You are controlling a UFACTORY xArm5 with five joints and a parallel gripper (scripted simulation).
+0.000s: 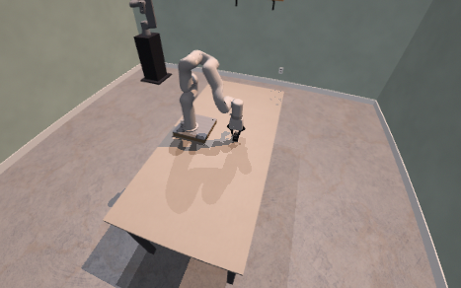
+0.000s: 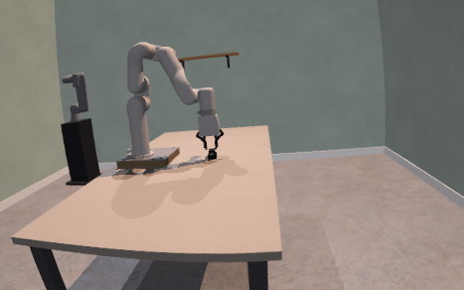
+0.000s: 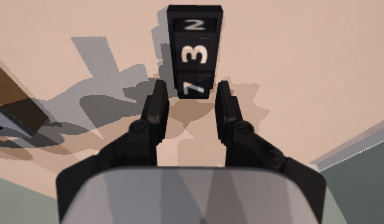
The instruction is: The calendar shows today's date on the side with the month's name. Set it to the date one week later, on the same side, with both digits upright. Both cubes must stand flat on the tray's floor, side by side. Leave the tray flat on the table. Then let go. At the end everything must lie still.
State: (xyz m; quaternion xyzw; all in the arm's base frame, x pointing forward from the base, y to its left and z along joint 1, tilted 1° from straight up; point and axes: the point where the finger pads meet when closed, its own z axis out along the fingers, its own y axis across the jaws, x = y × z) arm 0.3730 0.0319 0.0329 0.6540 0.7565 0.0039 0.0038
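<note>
The black cube is 40 mm below my hand. The rest, counted from my hand: black calendar tray 20 mm to the left, 60 mm below.
</note>
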